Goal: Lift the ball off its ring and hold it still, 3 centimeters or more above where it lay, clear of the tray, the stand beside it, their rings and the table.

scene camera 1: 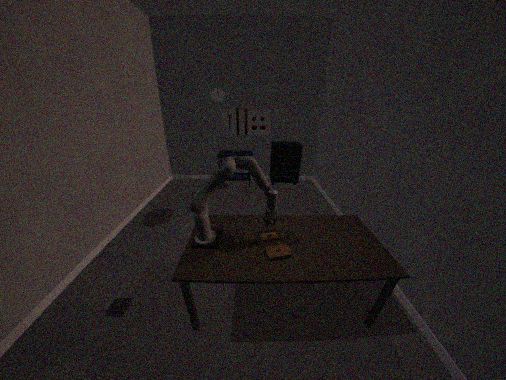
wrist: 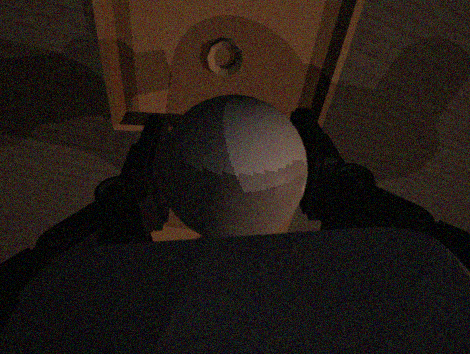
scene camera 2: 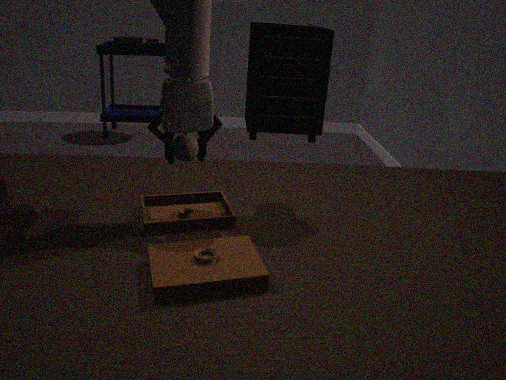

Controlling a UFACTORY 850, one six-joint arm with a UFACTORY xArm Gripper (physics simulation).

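Note:
A grey ball (scene camera 2: 185,146) (wrist: 235,167) is held between the two dark fingers of my gripper (scene camera 2: 185,154) (wrist: 229,138) (scene camera 1: 270,220). The ball hangs in the air well above the tray, apart from it. The walled orange-brown tray (scene camera 2: 230,212) (wrist: 107,75) lies on the table with a small ring (scene camera 2: 185,213) (wrist: 213,57) on its floor. The flat block-like stand (scene camera 2: 170,267) (scene camera 1: 278,251) sits beside the tray, nearer scene camera 2, with its own ring (scene camera 2: 204,258) on top. Both rings are empty.
The wooden table (scene camera 1: 330,255) (scene camera 2: 375,260) carries the tray, the stand and the arm's base (scene camera 1: 204,238). Behind the table stand a dark drawer cabinet (scene camera 1: 286,161) (scene camera 2: 289,80) and a blue cart (scene camera 2: 103,85). The scene is dim and grainy.

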